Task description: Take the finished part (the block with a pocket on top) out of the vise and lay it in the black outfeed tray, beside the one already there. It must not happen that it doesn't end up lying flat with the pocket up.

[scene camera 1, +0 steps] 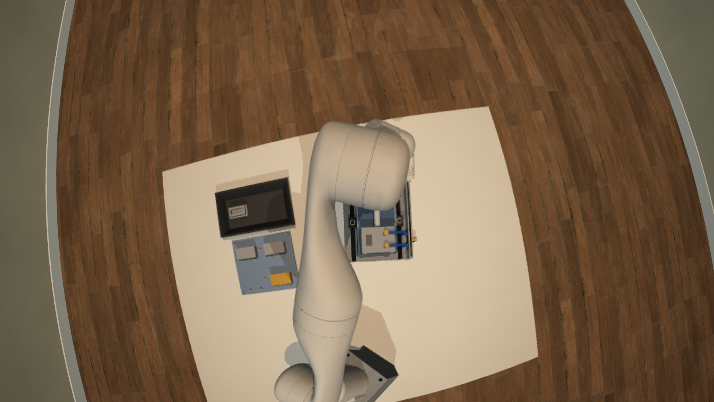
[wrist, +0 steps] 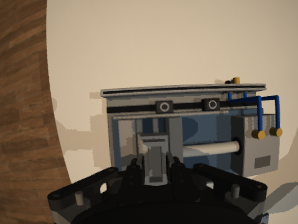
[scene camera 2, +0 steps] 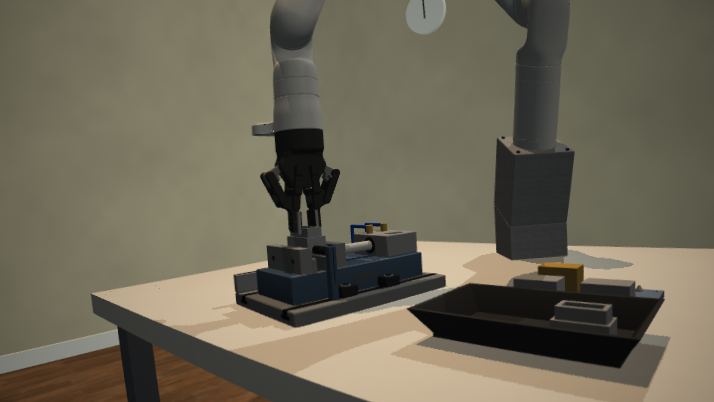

same spot on blue vise: [scene camera 1: 365,217] = [scene camera 2: 368,259]
